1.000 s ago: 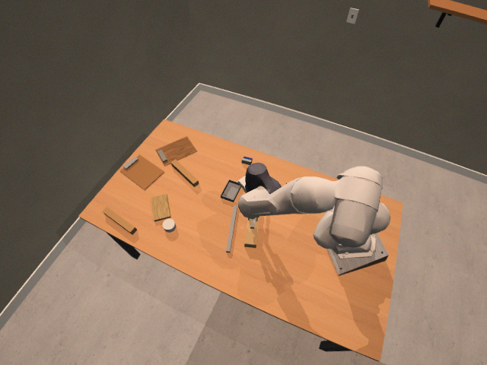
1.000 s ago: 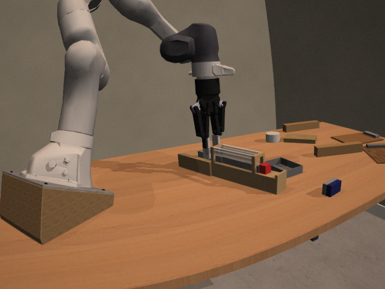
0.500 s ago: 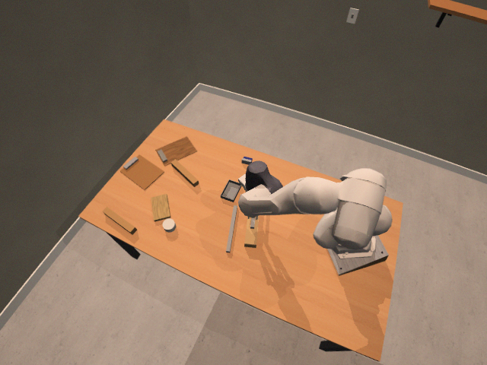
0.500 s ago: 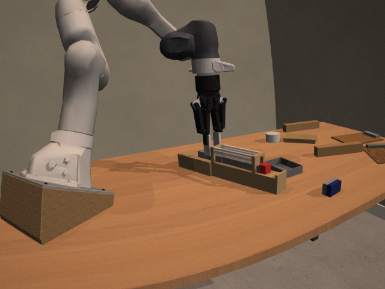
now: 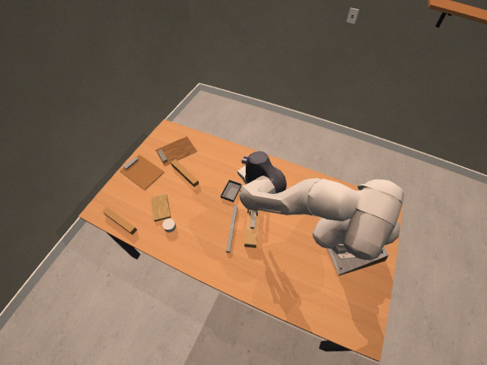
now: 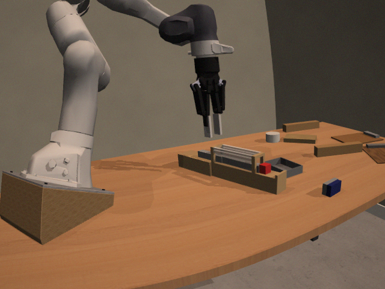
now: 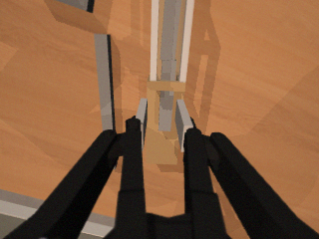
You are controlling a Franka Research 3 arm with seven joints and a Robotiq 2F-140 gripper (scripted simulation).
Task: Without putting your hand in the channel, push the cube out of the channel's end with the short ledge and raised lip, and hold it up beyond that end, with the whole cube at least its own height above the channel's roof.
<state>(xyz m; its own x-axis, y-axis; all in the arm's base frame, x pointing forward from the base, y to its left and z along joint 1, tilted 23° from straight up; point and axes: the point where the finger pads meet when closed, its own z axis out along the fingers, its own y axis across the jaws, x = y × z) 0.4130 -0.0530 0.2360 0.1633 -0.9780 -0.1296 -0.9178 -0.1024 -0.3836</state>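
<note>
The red cube lies 21 cm to the right of my hand, 10 cm below it and 3 cm ahead of it. Round my hand: channel: 10 cm to the right, 10 cm below, 1 cm ahead; then long grey bar: 14 cm below, 9 cm ahead, 7 cm to the left; then short grey bar: 10 cm below, 1 cm behind.
</note>
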